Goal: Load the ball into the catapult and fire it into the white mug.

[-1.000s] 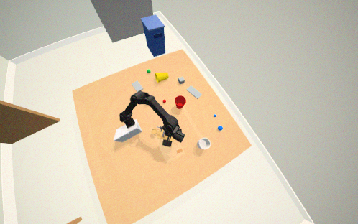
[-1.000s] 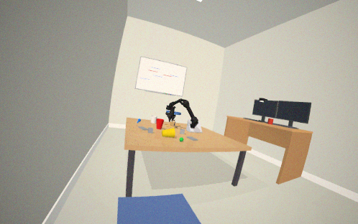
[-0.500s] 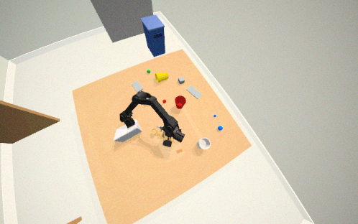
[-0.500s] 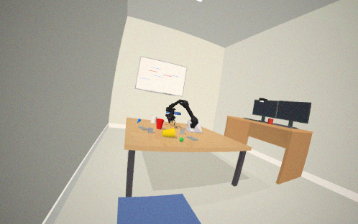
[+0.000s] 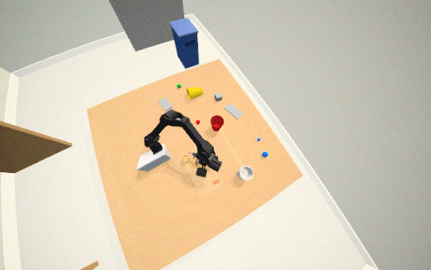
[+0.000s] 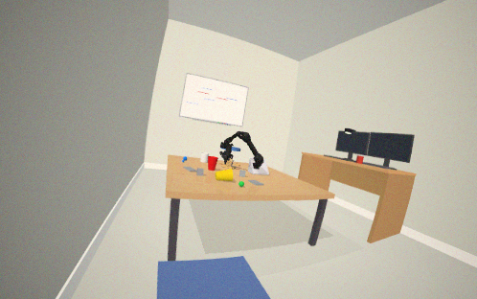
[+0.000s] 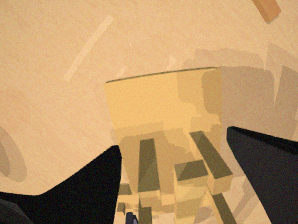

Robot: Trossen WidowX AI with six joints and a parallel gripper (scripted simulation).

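Now: gripper tip 110 mm short of the red ball, 300 mm to the right of it and 20 mm above it. Round my gripper tip: white mug: 200 mm ahead, 200 mm to the right; tan wooden catapult: 40 mm behind, 60 mm to the left, 20 mm above; small wooden block: 10 mm ahead, 150 mm to the right, 30 mm below.
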